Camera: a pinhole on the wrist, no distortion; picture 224 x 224 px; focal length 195.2 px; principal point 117.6 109.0 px. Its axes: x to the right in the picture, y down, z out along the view. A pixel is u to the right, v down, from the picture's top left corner.
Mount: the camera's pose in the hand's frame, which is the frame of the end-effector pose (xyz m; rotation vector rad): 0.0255 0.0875 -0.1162 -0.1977 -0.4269 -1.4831
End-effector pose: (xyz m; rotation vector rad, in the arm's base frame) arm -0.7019 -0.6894 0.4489 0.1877 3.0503 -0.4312
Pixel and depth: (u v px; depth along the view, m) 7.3 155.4 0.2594
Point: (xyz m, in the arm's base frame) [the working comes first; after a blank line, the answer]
In the camera's frame: -0.1466 0.0617 0.2594

-0.6987 -0.3921 0.2893
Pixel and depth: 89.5 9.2 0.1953
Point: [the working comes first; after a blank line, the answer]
In the camera's frame: -0.0281 -0.0999 0.1953

-0.5742 -0.5403 0.3715
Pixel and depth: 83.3 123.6 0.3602
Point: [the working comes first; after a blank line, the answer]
In the camera's frame: -0.0633 0.0269 0.3602

-0.6525 -0.4698 0.1887
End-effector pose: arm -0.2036 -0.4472 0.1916 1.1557 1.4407 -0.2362
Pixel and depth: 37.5 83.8 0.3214
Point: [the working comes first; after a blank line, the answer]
In the camera's frame: -0.1319 -0.0415 0.3214

0.1011 -0.4085 0.3722
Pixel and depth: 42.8 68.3 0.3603
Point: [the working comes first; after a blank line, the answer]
In the camera's frame: -0.1381 -0.0751 0.3603

0.1242 -0.4401 0.4061
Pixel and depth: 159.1 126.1 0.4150
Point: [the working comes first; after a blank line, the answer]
In the camera's frame: 0.0882 0.0364 0.4150

0.1141 -0.5824 0.1909
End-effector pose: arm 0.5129 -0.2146 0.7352 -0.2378 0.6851 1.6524
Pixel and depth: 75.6 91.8 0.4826
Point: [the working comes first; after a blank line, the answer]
In the camera's frame: -0.1038 -0.0425 0.4826

0.2464 -0.1589 1.1151
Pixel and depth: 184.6 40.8 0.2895
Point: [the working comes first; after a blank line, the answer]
In the camera's frame: 0.0994 -0.1011 0.2895

0.4817 -0.2200 0.9636
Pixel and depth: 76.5 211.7 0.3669
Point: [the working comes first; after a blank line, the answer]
In the camera's frame: -0.0773 0.1930 0.3669

0.2251 0.0165 0.9192
